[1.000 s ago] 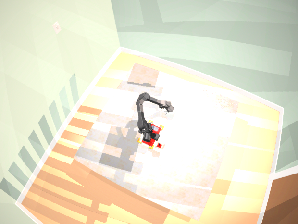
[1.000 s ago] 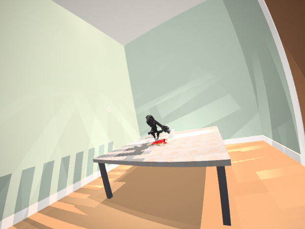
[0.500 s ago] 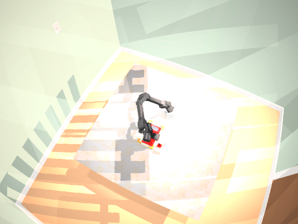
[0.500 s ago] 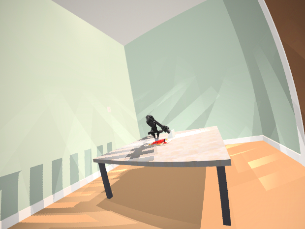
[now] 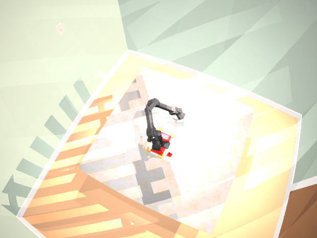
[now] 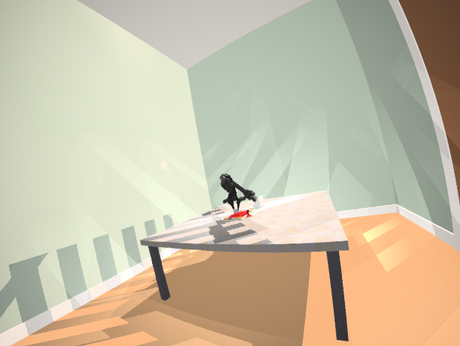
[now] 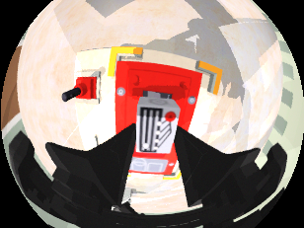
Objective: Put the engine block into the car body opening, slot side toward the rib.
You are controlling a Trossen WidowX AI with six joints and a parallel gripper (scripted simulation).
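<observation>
My gripper tip is now 10 mm above the engine block.
</observation>
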